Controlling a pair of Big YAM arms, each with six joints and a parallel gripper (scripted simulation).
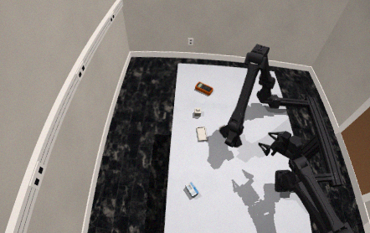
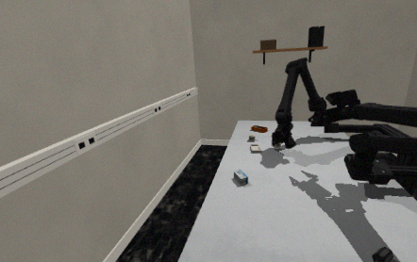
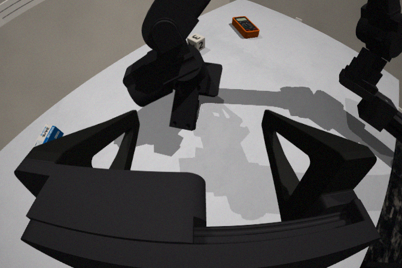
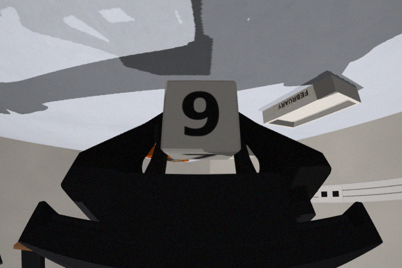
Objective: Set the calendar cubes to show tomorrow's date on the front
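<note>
The cream tray is 14 cm ahead of my right hand, 4 cm below it and 1 cm to the left of it. From my right hand the other things lie so: orange multimeter: 39 cm to the right, 11 cm ahead, 3 cm below.
</note>
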